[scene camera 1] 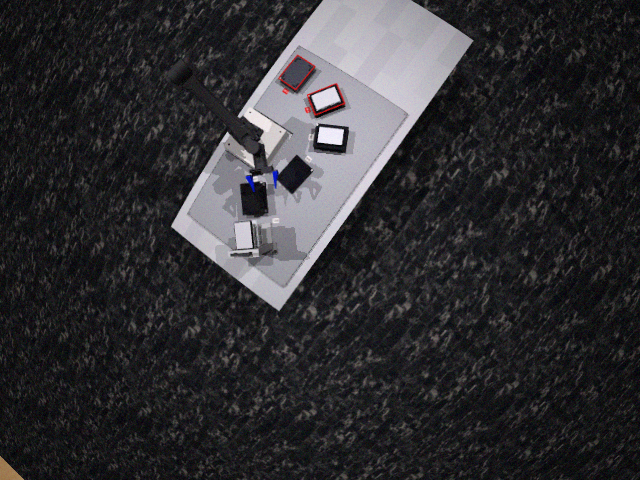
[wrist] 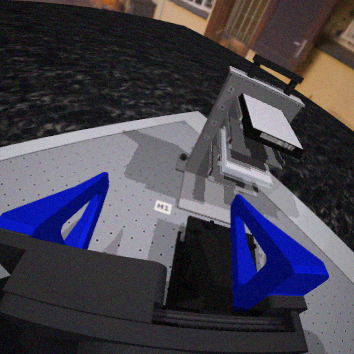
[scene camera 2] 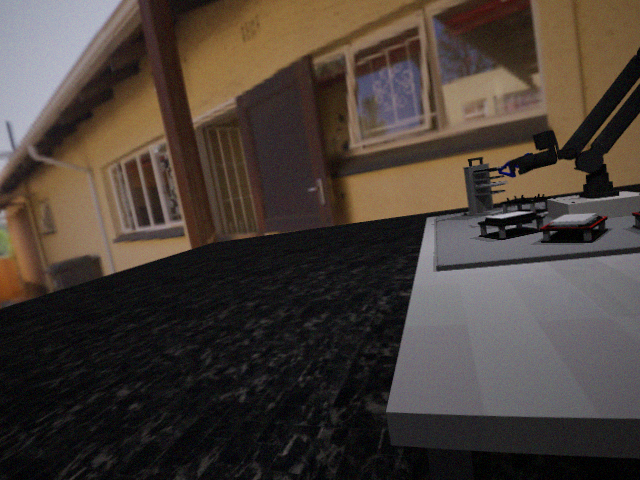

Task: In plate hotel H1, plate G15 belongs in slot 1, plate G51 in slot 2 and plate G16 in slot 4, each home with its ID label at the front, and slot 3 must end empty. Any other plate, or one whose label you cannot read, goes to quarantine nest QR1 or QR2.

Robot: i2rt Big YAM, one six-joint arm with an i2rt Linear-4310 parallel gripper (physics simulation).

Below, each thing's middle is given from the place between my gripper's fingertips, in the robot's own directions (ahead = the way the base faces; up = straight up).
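Scene:
There is the black nest (scene camera 1: 295, 173), which is 20 mm ahead of my hand, 150 mm to the left of it and 200 mm below it. The rack post (scene camera 2: 476, 204) stands 290 mm to the right of my hand, and from that same hand I count it as 70 mm ahead of it and 90 mm below it.

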